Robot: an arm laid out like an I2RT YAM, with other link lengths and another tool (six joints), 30 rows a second.
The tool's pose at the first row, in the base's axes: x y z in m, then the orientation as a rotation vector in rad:
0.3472, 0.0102, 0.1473, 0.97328, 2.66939, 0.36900
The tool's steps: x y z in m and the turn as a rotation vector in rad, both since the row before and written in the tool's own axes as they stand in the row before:
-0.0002, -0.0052, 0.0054, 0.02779, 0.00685, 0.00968
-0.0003, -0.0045, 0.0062, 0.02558, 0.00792, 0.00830
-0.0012, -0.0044, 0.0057, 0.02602, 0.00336, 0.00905
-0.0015, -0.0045, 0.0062, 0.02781, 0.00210, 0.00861
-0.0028, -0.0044, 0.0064, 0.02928, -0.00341, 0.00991
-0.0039, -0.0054, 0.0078, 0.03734, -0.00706, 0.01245
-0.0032, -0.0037, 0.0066, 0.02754, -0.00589, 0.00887
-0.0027, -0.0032, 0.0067, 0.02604, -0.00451, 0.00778
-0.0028, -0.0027, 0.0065, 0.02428, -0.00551, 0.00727
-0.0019, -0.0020, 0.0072, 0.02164, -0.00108, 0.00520
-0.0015, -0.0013, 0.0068, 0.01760, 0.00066, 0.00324
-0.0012, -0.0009, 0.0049, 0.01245, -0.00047, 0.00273
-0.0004, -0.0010, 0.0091, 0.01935, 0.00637, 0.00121
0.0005, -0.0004, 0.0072, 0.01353, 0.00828, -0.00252
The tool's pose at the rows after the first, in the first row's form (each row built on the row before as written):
0.3461, 0.0070, 0.1406, 0.99512, 2.68371, 0.33875
0.3456, 0.0043, 0.1335, 1.01455, 2.69823, 0.31140
0.3455, 0.0009, 0.1270, 1.03462, 2.70821, 0.28062
0.3455, -0.0028, 0.1201, 1.05436, 2.71758, 0.24636
0.3463, -0.0074, 0.1133, 1.07532, 2.72155, 0.20681
0.3474, -0.0136, 0.1052, 1.10105, 2.72343, 0.15443
0.3486, -0.0183, 0.0986, 1.11926, 2.72373, 0.11516
0.3497, -0.0225, 0.0920, 1.13575, 2.72475, 0.07842
0.3510, -0.0265, 0.0857, 1.15066, 2.72412, 0.04328
0.3522, -0.0296, 0.0787, 1.16320, 2.72726, 0.01392
0.3534, -0.0320, 0.0721, 1.17247, 2.73151, -0.00929
0.3543, -0.0338, 0.0674, 1.17929, 2.73333, -0.02626
0.3552, -0.0355, 0.0584, 1.18808, 2.74394, -0.04899
0.3555, -0.0361, 0.0512, 1.19092, 2.75661, -0.06316

